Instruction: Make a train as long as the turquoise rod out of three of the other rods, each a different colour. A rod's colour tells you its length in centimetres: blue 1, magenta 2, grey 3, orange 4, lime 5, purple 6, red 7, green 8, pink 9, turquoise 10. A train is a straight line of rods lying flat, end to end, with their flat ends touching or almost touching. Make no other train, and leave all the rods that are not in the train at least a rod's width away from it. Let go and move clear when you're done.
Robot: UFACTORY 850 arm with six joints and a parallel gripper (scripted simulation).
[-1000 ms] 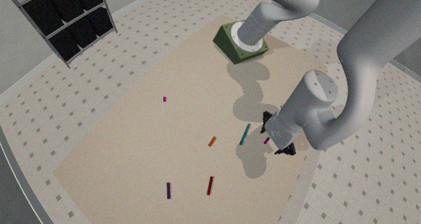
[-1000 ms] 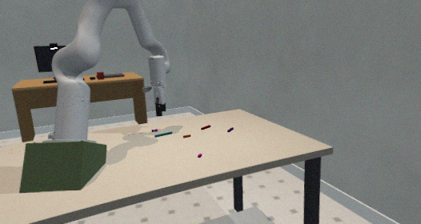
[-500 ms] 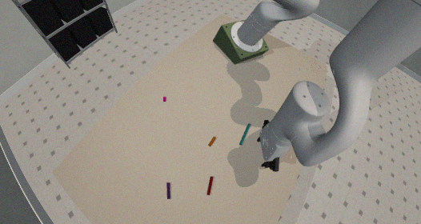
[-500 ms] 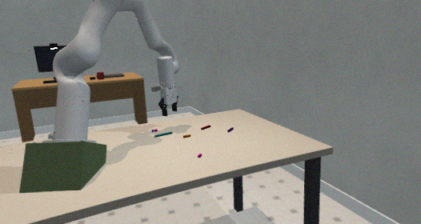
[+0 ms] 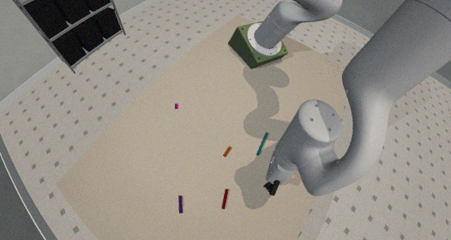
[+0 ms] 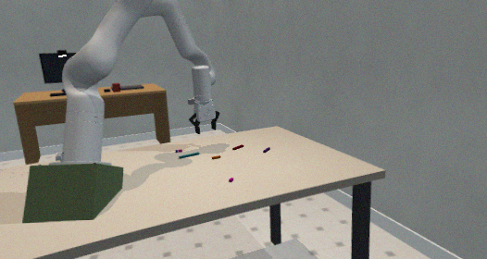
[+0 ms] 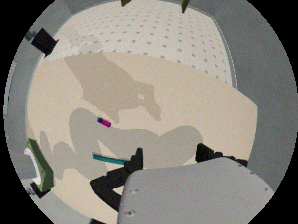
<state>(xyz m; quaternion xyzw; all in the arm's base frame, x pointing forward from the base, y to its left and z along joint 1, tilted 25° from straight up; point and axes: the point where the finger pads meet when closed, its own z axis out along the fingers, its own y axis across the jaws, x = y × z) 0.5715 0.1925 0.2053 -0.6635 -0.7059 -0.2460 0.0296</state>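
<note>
My hand is 13 cm short of the red rod, 10 cm to the left of it and 9 cm above it. Also, from my hand: turquoise rod (12 cm behind, 9 cm below, 6 cm to the right); orange rod (17 cm to the right, 9 cm below, 3 cm behind); blue rod (15 cm behind, 9 cm below, 4 cm to the left).
</note>
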